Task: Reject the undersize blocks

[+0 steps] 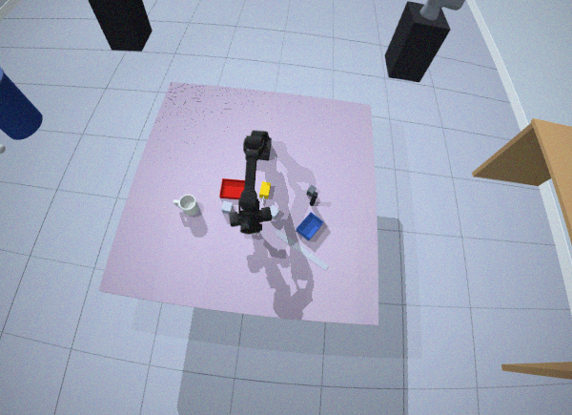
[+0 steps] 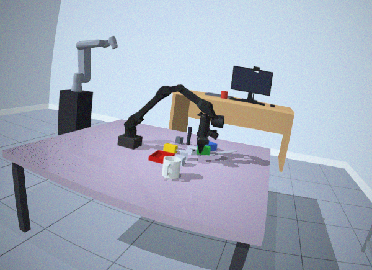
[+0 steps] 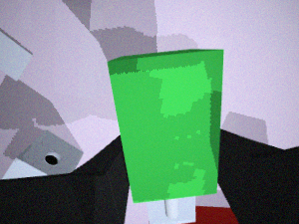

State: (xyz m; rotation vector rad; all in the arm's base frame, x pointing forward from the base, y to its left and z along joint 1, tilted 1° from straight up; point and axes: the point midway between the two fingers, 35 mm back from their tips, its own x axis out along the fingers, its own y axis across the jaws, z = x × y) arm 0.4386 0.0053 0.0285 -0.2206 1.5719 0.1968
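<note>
Right now the steel block is 13 cm to the right of my gripper tip, 7 cm behind it and 3 cm below it. Also, from my gripper tip: red reject tray: 18 cm behind, 11 cm to the right, 4 cm below; yellow gauge: 16 cm behind, 5 cm to the left, 3 cm below; green GO gauge: 2 cm above, 1 cm behind.
</note>
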